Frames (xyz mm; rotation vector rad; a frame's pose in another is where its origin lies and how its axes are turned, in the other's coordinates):
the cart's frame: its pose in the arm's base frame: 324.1 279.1 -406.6 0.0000 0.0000 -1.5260
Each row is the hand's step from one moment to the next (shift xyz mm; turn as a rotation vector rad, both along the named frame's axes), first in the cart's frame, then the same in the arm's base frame.
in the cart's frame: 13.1 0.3 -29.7 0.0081 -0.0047 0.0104
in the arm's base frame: 0.9 -13.1 -29.7 -0.0043 -0.0083 0.0104
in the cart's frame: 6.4 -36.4 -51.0 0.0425 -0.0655 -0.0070
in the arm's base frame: -36.1 -8.0 -51.0 -0.0635 -0.0454 -0.0070
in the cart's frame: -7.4 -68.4 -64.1 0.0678 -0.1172 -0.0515
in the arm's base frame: -68.7 4.3 -64.1 -0.1140 -0.0730 -0.0515
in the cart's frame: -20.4 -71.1 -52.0 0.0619 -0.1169 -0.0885
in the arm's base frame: -71.9 17.2 -52.0 -0.1140 -0.0671 -0.0885
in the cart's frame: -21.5 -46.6 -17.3 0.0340 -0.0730 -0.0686
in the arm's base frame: -47.5 19.4 -17.3 -0.0714 -0.0372 -0.0686
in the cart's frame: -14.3 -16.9 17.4 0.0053 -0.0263 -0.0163
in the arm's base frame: -17.5 13.5 17.4 -0.0260 -0.0065 -0.0163
